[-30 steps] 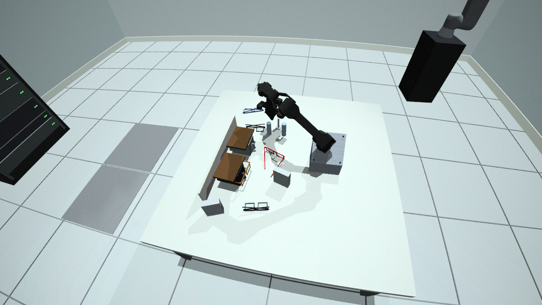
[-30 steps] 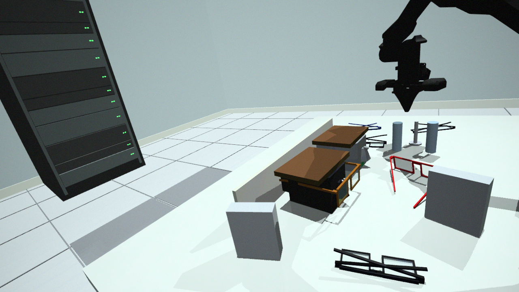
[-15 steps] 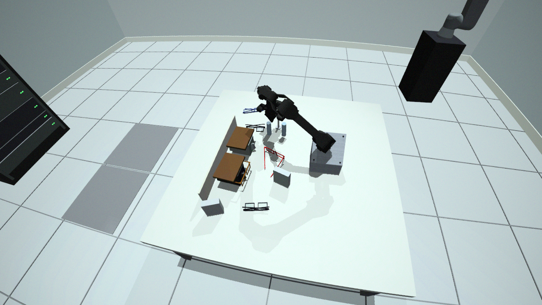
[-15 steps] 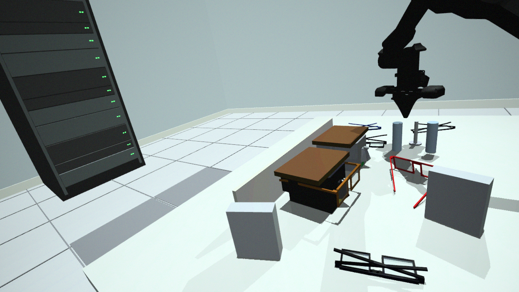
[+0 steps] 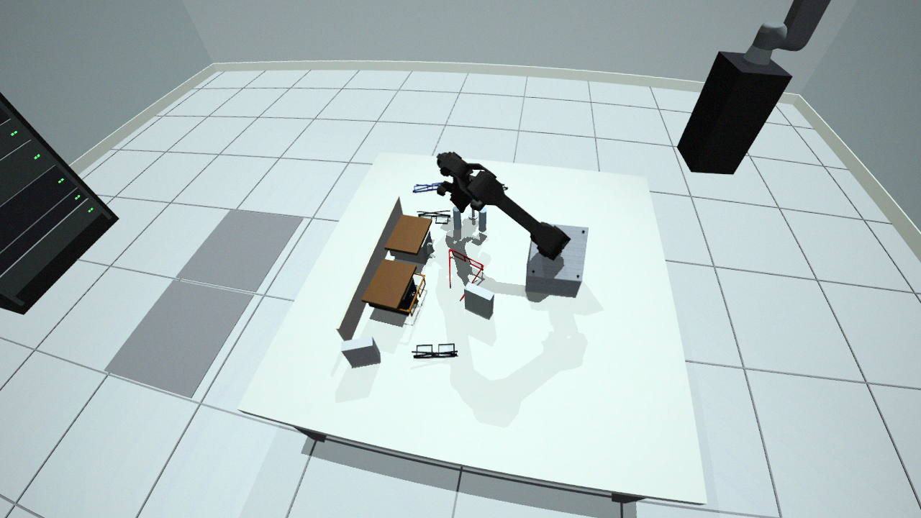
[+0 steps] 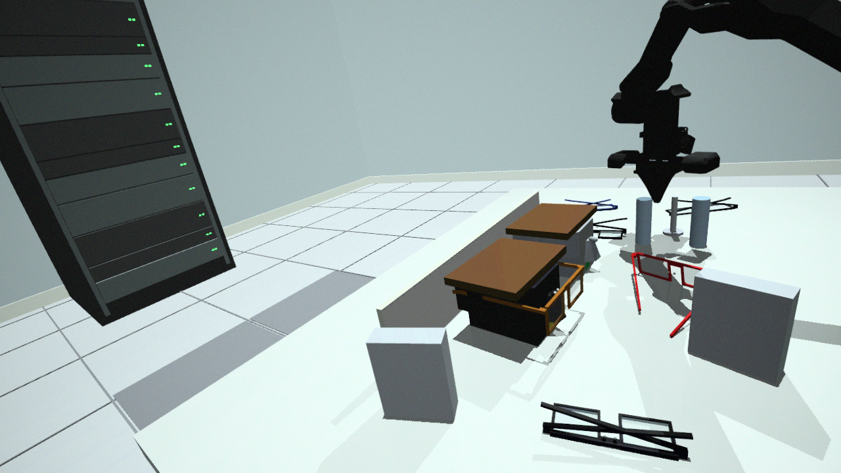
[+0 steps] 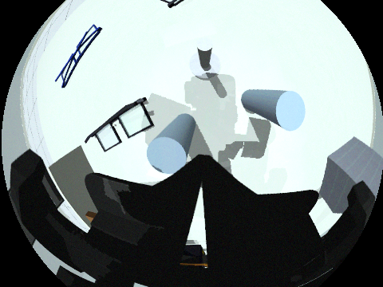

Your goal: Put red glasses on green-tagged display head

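The grey post lies 40 mm behind my gripper tip, 80 mm to the right of it and 70 mm below it. Round my gripper tip: black head: 180 mm ahead, 350 mm to the left, 40 mm below; light grey head: 160 mm ahead, 130 mm to the left, 40 mm below; low wall: 300 mm ahead, 220 mm to the left, 40 mm below.
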